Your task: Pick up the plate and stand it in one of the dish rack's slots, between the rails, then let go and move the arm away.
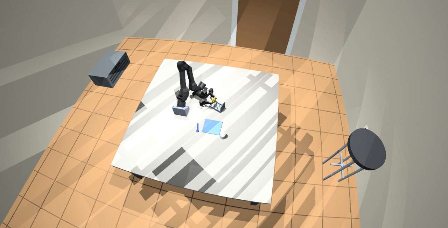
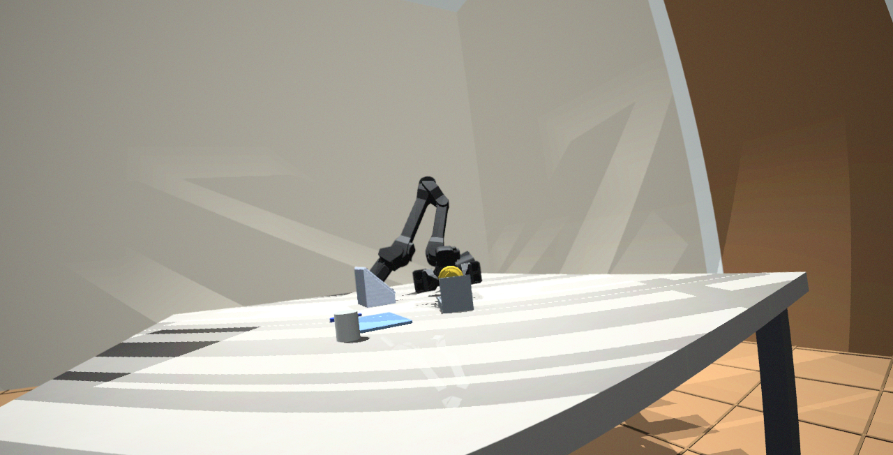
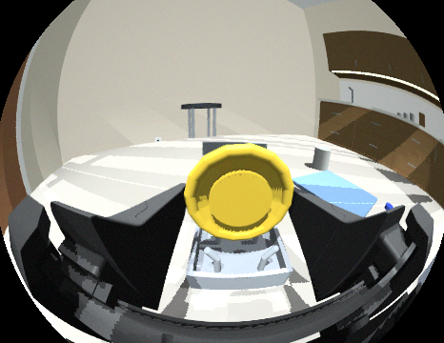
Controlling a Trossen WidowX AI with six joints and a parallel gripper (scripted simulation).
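Right now the yellow plate is 1 cm behind my gripper tip. Also, from my gripper tip: grey dish rack: 4 cm below, 2 cm ahead, 1 cm to the right; light blue mat: 22 cm to the right, 6 cm below, 2 cm ahead.
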